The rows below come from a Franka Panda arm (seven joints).
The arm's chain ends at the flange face. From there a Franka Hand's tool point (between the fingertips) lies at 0.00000 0.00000 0.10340 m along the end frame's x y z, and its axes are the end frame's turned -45 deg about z.
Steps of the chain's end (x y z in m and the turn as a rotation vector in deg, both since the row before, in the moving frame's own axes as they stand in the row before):
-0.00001 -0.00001 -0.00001 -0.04 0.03 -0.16
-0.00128 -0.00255 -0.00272 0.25 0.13 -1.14
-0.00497 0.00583 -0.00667 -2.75 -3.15 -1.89
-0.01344 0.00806 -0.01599 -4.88 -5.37 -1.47
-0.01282 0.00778 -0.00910 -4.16 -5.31 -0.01
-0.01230 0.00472 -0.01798 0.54 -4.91 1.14
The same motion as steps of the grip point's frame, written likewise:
-0.00001 0.00008 -0.00001 -0.05 -0.01 -0.16
0.00138 -0.00287 -0.00272 0.08 0.27 -1.14
-0.01517 0.00022 -0.00695 0.28 -4.17 -1.89
-0.02825 -0.00426 -0.01682 0.35 -7.25 -1.47
-0.02662 -0.00503 -0.00982 0.81 -6.70 -0.01
-0.01754 -0.01236 -0.01836 3.85 -3.09 1.14

